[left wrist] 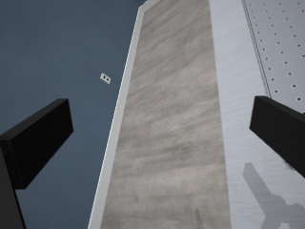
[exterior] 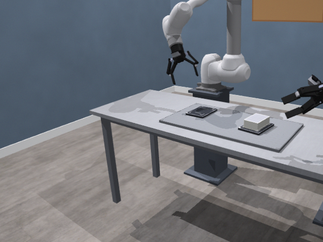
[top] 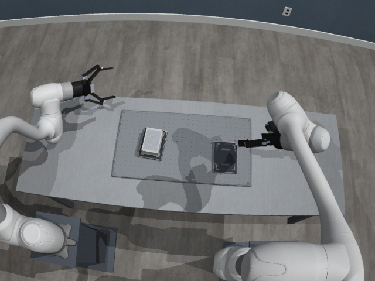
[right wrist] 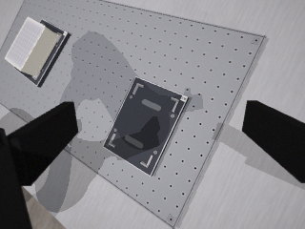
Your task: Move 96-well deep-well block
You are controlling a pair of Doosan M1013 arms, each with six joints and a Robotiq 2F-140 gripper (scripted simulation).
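Observation:
My left gripper is now 23 cm to the left of the white deep-well block, 22 cm past it and 18 cm above it. Also, from my left hand: nest N1: 23 cm to the right, 22 cm behind, 20 cm below; then nest N2: 60 cm to the right, 25 cm behind, 20 cm below.

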